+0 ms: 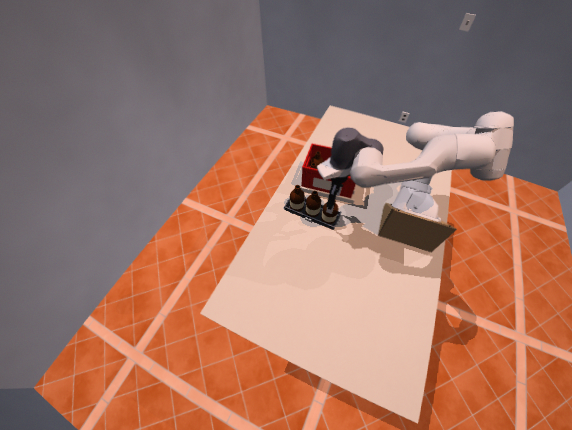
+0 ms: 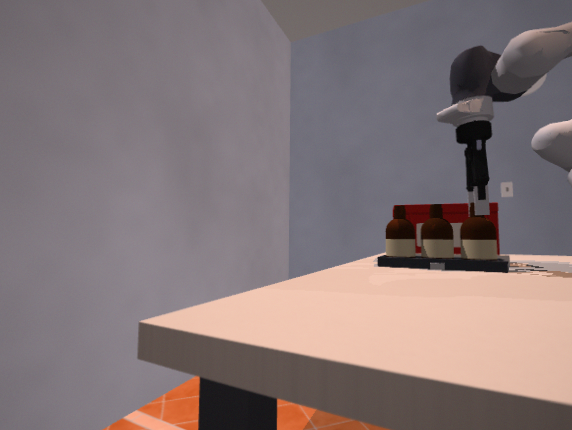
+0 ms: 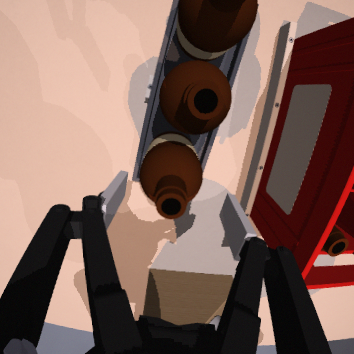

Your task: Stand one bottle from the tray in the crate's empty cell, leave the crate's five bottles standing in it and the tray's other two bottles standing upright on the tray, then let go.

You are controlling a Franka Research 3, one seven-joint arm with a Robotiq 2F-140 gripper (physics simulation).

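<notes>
Three brown bottles with cream labels stand upright on the dark tray [image 1: 310, 219] [image 2: 405, 262] [image 3: 150, 125]: an end bottle [image 1: 329, 216] [image 2: 479, 235] [image 3: 172, 170], a middle bottle [image 1: 313, 206] [image 2: 437, 232] [image 3: 175, 110] and a far-end bottle [image 1: 296, 199] [image 2: 400, 235] [image 3: 215, 25]. My gripper [image 1: 332, 205] [image 2: 478, 204] [image 3: 175, 194] is open and empty, pointing down, with its fingertips on either side of the end bottle's neck. The red crate [image 1: 311, 175] [image 2: 417, 214] [image 3: 335, 125] stands beside the tray. Some bottles show inside it; my arm hides much of it, and its empty cell does not show.
A grey rail [image 3: 270, 115] runs between tray and crate. A brown slanted panel [image 1: 415, 230] [image 3: 190, 292] stands on the table [image 1: 320, 310] [image 2: 350, 320] by the arm's base. The table's left edge lies near the tray's far end.
</notes>
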